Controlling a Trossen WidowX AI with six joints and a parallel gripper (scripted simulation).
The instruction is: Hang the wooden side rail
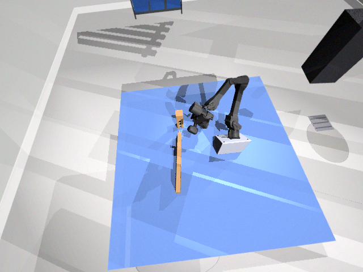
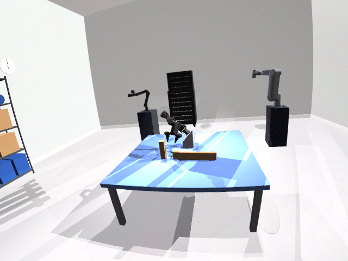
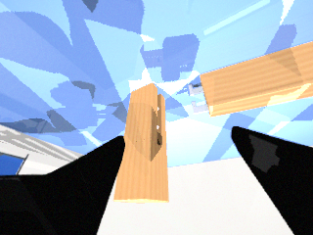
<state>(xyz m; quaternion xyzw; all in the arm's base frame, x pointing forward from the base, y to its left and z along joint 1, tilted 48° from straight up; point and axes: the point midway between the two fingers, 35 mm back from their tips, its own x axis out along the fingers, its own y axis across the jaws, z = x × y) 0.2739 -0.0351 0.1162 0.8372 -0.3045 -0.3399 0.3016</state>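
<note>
Now: gripper tip 70 mm short of the headboard post, 70 mm to the left of it and 50 mm above it.
</note>
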